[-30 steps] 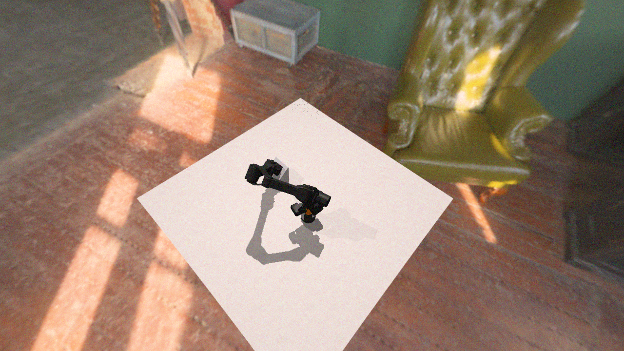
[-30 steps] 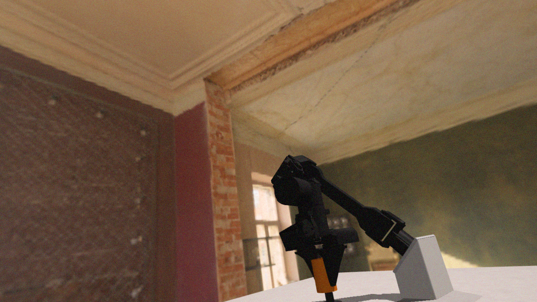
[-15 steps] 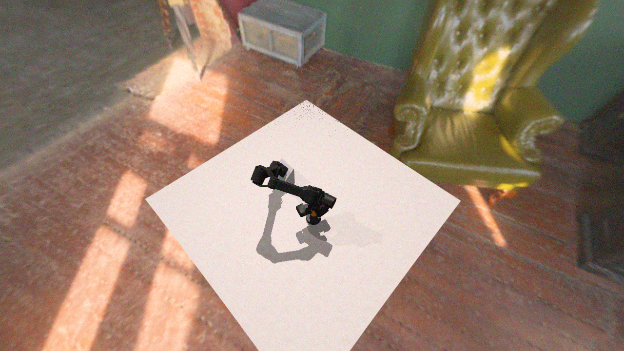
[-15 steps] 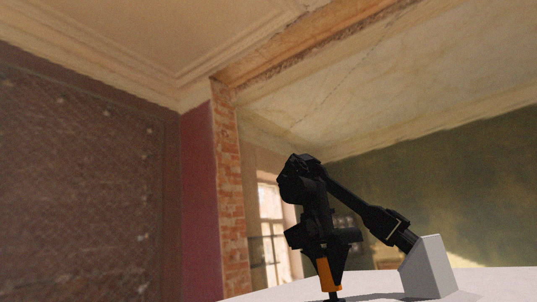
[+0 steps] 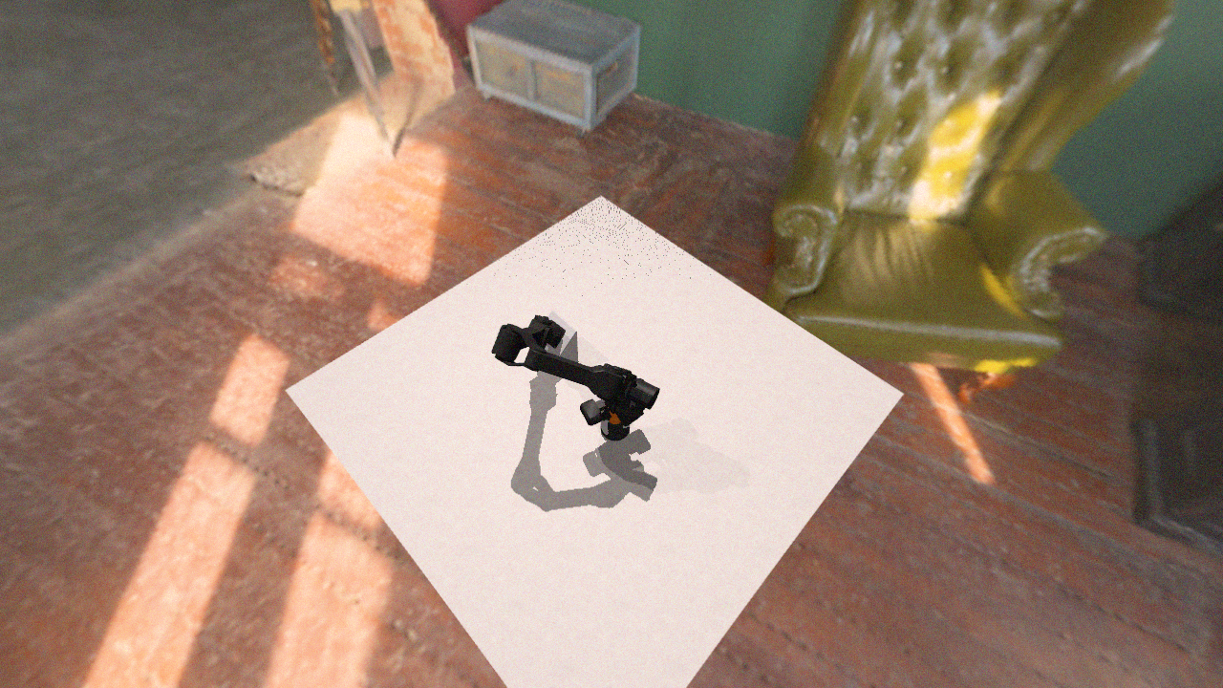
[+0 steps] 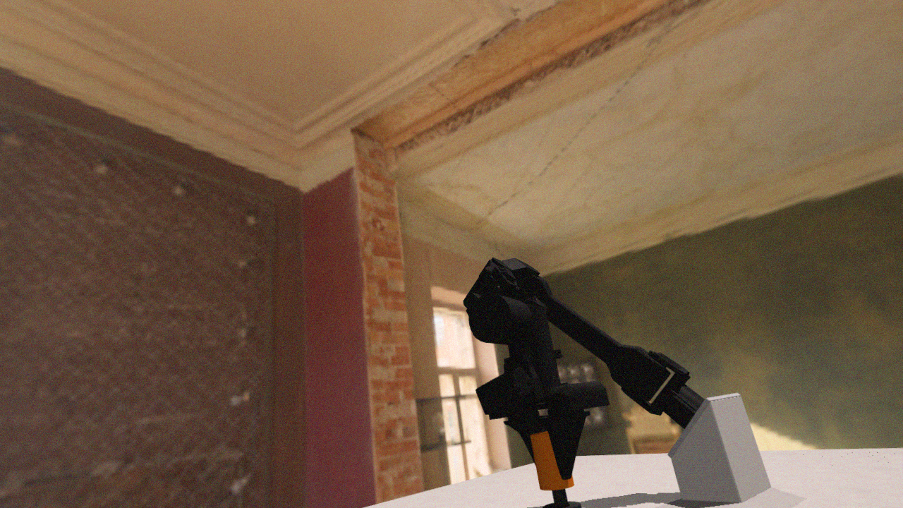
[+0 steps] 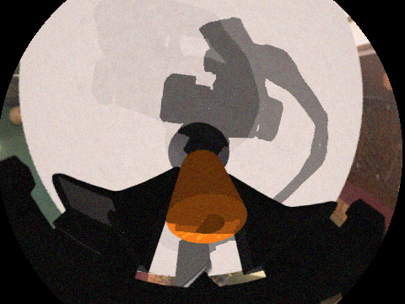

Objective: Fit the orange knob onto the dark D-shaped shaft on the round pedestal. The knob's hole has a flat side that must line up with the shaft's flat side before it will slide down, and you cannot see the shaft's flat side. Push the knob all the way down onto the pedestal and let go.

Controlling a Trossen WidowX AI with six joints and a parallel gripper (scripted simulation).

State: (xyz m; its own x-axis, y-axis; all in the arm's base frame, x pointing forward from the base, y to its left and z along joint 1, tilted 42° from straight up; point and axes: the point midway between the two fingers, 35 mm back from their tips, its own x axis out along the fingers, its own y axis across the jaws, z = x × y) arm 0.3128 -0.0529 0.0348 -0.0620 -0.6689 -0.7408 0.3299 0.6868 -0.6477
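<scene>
The orange knob lies 20 mm above my gripper tip. Round my gripper tip: D-shaped shaft 40 mm below.
</scene>
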